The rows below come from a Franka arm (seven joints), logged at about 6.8 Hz.
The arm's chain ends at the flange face. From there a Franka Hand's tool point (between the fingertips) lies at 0.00 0.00 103.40 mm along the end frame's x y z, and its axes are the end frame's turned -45 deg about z.
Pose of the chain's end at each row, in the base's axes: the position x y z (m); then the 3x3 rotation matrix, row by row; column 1 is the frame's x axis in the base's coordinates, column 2 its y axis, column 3 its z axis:
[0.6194 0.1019 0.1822], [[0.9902 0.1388 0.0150], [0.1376 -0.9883 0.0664], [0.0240 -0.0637 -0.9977]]
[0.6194 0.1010 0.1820], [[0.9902 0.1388 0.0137], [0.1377 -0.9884 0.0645], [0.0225 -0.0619 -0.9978]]
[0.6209 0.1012 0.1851], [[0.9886 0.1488 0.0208], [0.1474 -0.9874 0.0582], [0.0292 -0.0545 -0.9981]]
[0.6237 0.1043 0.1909], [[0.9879 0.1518 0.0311], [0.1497 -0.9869 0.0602], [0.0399 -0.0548 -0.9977]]
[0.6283 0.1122 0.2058], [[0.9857 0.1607 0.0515], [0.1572 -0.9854 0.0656], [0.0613 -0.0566 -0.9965]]
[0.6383 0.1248 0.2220], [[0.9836 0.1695 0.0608], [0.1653 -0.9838 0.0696], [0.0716 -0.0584 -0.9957]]
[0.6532 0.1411 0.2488], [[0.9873 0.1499 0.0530], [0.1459 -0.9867 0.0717], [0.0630 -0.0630 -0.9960]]
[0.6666 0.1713 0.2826], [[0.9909 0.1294 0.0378], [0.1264 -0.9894 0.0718], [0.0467 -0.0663 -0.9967]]
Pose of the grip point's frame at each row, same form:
[0.6210 0.1088 0.0790], [[0.6020 0.7983 0.0150], [0.7961 -0.6015 0.0664], [0.0620 -0.0281 -0.9977]]
[0.6208 0.1077 0.0788], [[0.6020 0.7983 0.0137], [0.7963 -0.6015 0.0645], [0.0597 -0.0279 -0.9978]]
[0.6231 0.1072 0.0819], [[0.5938 0.8043 0.0208], [0.8024 -0.5940 0.0582], [0.0592 -0.0179 -0.9981]]
[0.6269 0.1105 0.0877], [[0.5912 0.8059 0.0311], [0.8037 -0.5920 0.0602], [0.0670 -0.0105 -0.9977]]
[0.6336 0.1190 0.1028], [[0.5834 0.8106 0.0515], [0.8079 -0.5856 0.0656], [0.0834 0.0033 -0.9965]]
[0.6446 0.1320 0.1190], [[0.5757 0.8154 0.0608], [0.8125 -0.5788 0.0696], [0.0919 0.0093 -0.9957]]
[0.6587 0.1485 0.1458], [[0.5921 0.8041 0.0530], [0.8009 -0.5945 0.0717], [0.0891 0.0000 -0.9960]]
[0.6705 0.1787 0.1795], [[0.6092 0.7922 0.0378], [0.7890 -0.6102 0.0718], [0.0799 -0.0139 -0.9967]]

